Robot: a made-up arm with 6 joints.
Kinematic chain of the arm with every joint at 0, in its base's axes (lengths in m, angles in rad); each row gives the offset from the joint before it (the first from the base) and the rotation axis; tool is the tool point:
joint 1: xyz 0 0 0.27 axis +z
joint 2: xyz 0 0 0 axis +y
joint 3: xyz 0 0 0.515 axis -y
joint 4: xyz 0 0 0 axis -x
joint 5: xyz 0.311 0 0 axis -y
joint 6: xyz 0 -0.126 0 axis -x
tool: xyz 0 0 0
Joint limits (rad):
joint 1: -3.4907..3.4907
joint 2: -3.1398..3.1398
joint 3: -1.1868..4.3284
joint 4: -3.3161..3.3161
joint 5: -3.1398..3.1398
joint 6: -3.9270..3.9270
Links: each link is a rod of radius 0.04 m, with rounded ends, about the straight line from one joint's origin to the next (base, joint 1, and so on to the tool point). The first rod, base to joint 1, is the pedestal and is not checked.
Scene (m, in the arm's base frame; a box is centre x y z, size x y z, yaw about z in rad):
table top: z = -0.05
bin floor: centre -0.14 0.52 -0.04 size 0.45 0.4 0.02 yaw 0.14
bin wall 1: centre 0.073 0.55 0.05 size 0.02 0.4 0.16 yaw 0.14
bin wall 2: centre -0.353 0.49 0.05 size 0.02 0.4 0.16 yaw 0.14
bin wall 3: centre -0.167 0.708 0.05 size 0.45 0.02 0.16 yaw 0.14
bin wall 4: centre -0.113 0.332 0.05 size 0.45 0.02 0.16 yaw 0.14
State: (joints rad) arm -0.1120 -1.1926 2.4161 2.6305 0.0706 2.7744
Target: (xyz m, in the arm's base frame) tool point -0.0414 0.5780 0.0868
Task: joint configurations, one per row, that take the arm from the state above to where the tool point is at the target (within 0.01 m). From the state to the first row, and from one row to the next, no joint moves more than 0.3 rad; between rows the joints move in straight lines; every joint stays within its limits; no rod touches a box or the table.
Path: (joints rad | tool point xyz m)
1: -0.2961 -1.1653 2.4133 2.6843 0.2745 3.0166 | -0.6666 0.3216 0.2911
2: -0.4802 -1.1379 2.4105 2.7381 0.4785 3.2588 | -0.5970 0.4416 0.3176
3: -0.6643 -1.1106 2.4077 2.7919 0.6824 3.5010 | -0.5055 0.5462 0.3442
4: -0.8807 -1.1810 2.5908 2.7234 0.4785 3.2588 | -0.3552 0.6112 0.2411
5: -1.0970 -1.2514 2.7739 2.6550 0.2745 3.0166 | -0.1932 0.6209 0.1539
6: -1.3134 -1.3218 2.9571 2.5865 0.0706 2.7744 | -0.0414 0.5780 0.0868

